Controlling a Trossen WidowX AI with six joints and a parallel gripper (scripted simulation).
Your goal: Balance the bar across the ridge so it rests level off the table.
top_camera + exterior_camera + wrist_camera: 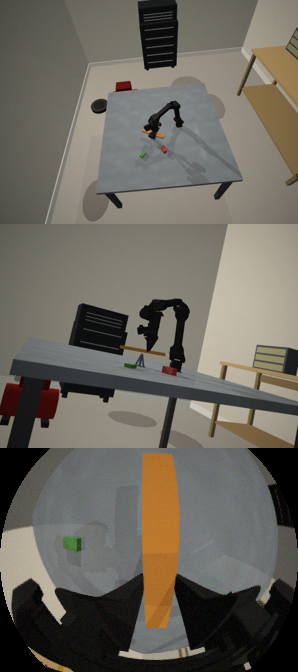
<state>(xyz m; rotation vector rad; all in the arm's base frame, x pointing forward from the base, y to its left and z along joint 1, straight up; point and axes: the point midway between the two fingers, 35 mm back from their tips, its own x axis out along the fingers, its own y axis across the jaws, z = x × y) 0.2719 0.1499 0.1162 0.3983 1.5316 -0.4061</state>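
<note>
My gripper tip is now 2 cm short of the orange bar and 1 cm to the left of it. Also, from my gripper tip: red block 14 cm to the left, 7 cm below, 7 cm behind; green block 17 cm to the left, 14 cm ahead, 7 cm below.
</note>
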